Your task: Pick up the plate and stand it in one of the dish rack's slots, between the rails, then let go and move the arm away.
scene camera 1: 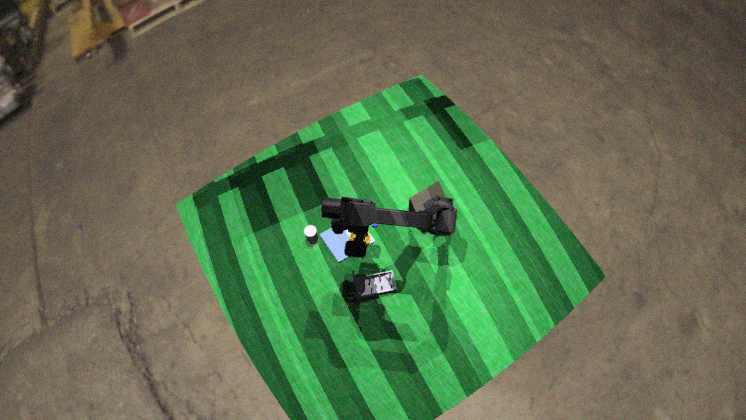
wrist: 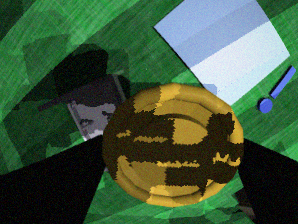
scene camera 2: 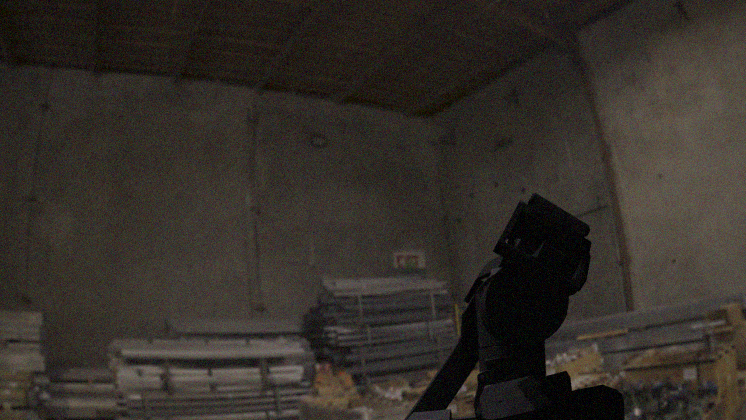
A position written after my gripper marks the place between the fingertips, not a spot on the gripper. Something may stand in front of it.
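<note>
My gripper (wrist: 171,145) is holding a yellow plate. I can see a grey dish rack (scene camera 1: 375,284) too, and the rack (wrist: 91,105) is there from the wrist as well, but in scene camera 2 the rack is out of frame.
</note>
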